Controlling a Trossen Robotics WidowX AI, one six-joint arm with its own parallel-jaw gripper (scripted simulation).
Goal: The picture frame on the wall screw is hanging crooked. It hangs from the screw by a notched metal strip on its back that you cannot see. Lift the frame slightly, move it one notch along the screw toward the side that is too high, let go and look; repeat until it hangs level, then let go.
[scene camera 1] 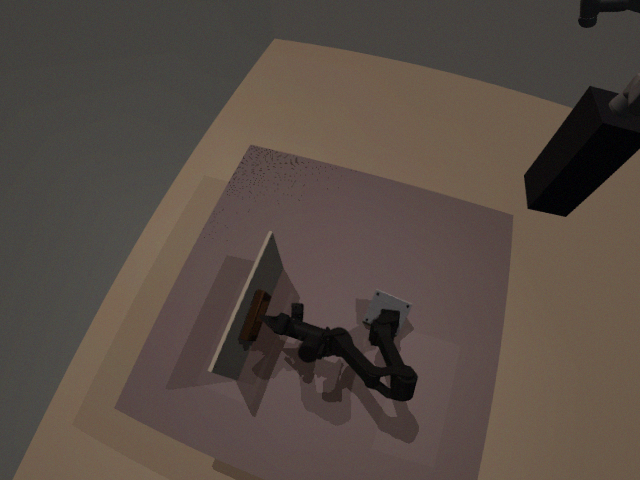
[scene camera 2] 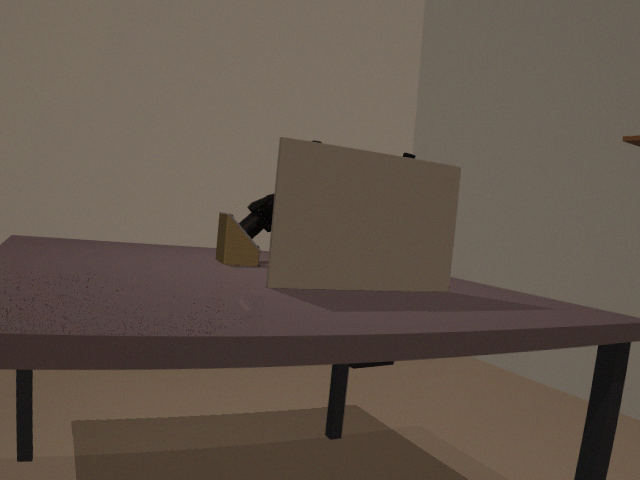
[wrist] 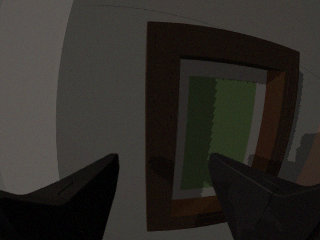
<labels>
gripper: scene camera 1 261, 316; wrist 164, 161; not seen in scene camera 2 (hidden by a wall panel)
picture frame: scene camera 1 250, 332; wrist 208, 90; not seen in scene camera 2 (hidden by a wall panel)
same spot on wall panel: [wrist: 103, 66] = [scene camera 1: 249, 293]
</labels>
